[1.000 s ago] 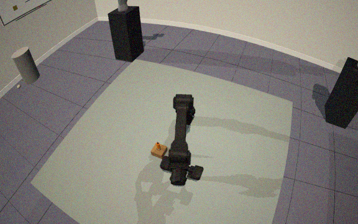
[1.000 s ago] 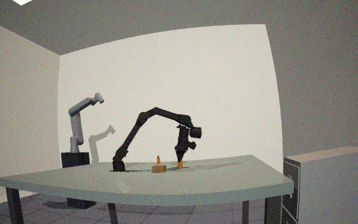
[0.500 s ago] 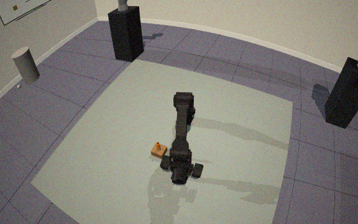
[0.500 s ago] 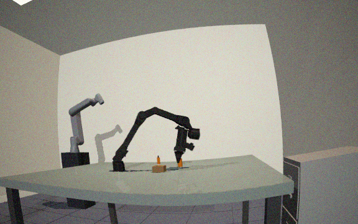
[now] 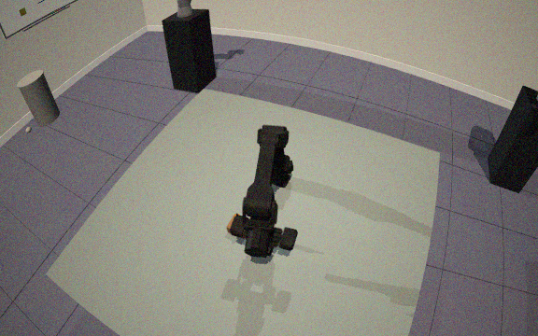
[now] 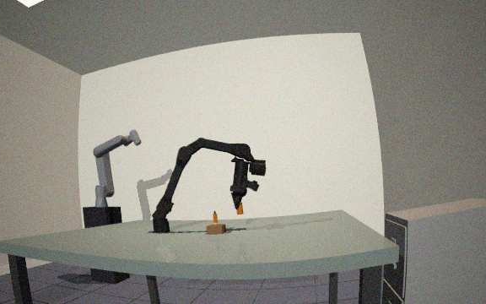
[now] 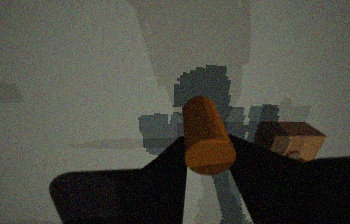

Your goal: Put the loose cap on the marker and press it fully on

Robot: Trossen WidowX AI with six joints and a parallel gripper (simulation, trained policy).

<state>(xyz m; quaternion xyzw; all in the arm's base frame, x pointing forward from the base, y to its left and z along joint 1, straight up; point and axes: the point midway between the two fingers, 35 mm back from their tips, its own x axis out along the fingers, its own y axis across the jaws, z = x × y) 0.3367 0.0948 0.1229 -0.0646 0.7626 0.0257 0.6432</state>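
Now: gripper tip 6 cm past the wooden holder block, 13 cm to the left of it and 7 cm above it. From my gripper tip the other things lie so: orange cap: 1 cm ahead.
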